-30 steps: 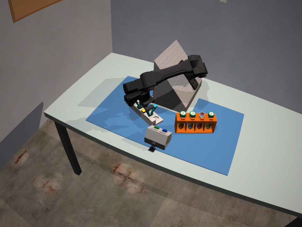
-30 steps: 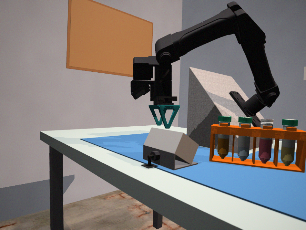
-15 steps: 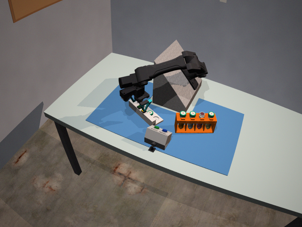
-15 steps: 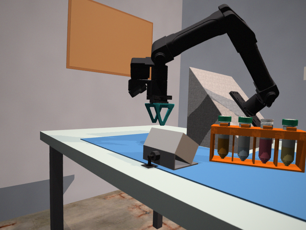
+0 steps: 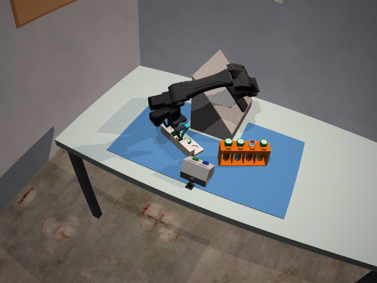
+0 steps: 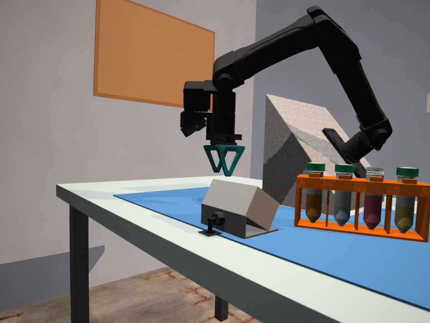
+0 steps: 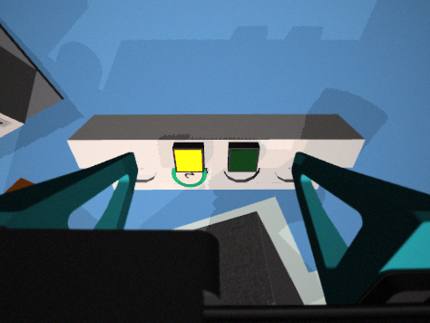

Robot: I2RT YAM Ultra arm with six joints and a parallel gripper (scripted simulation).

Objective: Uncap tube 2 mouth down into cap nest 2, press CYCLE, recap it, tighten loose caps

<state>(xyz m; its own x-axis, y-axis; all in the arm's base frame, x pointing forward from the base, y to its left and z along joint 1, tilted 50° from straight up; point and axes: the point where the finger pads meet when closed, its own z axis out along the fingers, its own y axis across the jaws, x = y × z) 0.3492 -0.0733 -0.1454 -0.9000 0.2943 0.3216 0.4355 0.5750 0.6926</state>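
Now: the cap 2 70 mm below my hand, 50 mm to the left of it and 40 mm behind it. The rest, counted from my hand: cap 3: 290 mm to the left, 40 mm behind, 30 mm above; then cap 4: 250 mm to the left, 30 mm above, 20 mm behind; then key desk: 170 mm to the left, 110 mm ahead, 30 mm below.
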